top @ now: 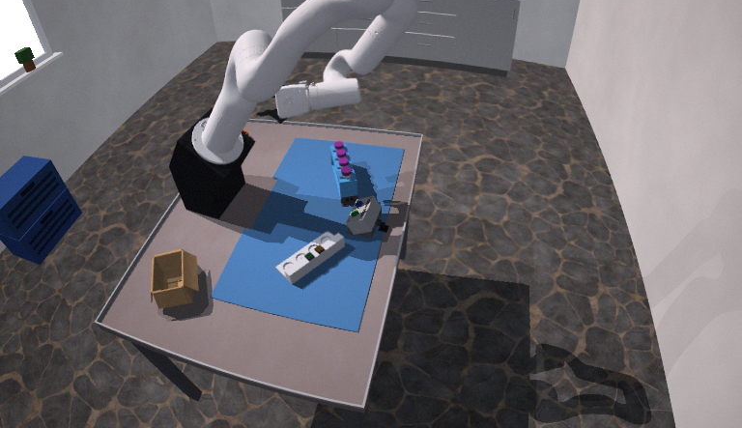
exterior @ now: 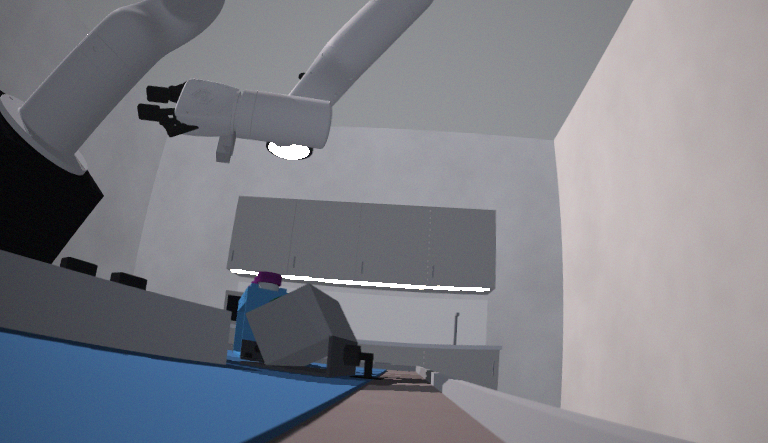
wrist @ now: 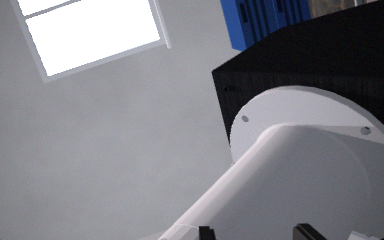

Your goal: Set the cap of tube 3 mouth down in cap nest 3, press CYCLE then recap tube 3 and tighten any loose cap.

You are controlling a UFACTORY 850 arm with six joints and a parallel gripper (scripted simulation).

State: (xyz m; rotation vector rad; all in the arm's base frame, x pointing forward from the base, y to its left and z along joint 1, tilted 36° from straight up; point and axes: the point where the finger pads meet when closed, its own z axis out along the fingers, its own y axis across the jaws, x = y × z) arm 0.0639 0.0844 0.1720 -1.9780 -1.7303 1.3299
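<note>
The magenta cap is 230 mm ahead of my hand, 90 mm to the left of it and 270 mm below it. The rest, counted from my hand: grey key housing (340 mm ahead, 70 mm to the right, 330 mm below); then blue key (330 mm ahead, 50 mm to the right, 310 mm below); then green key (320 mm ahead, 100 mm to the right, 310 mm below).
</note>
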